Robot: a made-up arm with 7 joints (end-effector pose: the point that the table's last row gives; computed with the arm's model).
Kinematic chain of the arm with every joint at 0, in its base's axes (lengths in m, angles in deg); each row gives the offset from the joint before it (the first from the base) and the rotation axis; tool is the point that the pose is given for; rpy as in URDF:
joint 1: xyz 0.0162 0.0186 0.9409 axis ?
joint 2: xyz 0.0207 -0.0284 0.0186 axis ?
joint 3: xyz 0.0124 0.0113 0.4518 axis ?
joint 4: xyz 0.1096 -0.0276 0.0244 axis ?
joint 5: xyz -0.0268 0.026 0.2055 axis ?
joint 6: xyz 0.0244 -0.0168 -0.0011 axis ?
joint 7: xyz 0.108 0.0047 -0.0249 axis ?
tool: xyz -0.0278 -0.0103 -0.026 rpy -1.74 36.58 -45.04
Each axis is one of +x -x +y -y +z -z.
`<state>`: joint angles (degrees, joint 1 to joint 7).
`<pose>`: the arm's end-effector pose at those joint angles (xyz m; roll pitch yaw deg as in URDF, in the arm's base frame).
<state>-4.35 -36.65 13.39 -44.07 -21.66 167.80 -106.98</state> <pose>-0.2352 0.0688 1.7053 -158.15 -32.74 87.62</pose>
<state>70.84 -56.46 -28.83 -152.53 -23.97 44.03 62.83</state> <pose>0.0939 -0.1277 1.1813 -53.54 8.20 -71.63</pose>
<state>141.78 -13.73 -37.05 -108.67 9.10 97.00 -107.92</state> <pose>-0.0093 0.4069 1.3609 7.44 21.28 171.77</pose>
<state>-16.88 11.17 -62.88 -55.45 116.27 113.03 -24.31</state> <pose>0.2697 -0.3819 1.5656 106.24 -15.31 -54.44</pose>
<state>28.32 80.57 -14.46 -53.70 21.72 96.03 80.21</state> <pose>0.6739 0.2872 0.6884 -32.61 13.02 -127.19</pose>
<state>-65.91 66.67 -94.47 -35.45 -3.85 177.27 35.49</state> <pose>0.1056 -0.6994 1.2547 -7.52 -74.36 -102.22</pose>
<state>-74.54 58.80 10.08 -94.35 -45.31 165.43 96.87</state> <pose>0.2926 -0.5904 0.8920 19.00 35.70 -157.29</pose>
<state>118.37 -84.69 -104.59 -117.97 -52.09 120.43 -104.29</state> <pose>0.5613 -0.0886 0.8700 9.35 -1.64 102.45</pose>
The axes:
joint 1: +z
joint 2: +y
joint 3: +z
joint 4: -y
joint 5: +z
joint 6: -y
joint 7: -z

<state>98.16 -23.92 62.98 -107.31 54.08 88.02 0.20</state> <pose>-0.3138 -0.0278 1.3410 35.11 60.98 139.34</pose>
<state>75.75 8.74 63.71 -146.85 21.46 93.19 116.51</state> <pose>-0.1738 0.2110 1.1362 -37.22 -17.22 -38.16</pose>
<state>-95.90 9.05 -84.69 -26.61 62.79 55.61 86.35</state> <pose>-0.2536 -0.2299 1.6251 31.09 71.18 126.91</pose>
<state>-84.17 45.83 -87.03 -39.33 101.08 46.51 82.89</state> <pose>-0.1400 -0.6238 1.3458 -48.82 56.33 92.64</pose>
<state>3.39 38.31 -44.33 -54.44 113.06 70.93 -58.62</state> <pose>0.7111 -0.1035 1.2828 73.86 -11.57 26.07</pose>
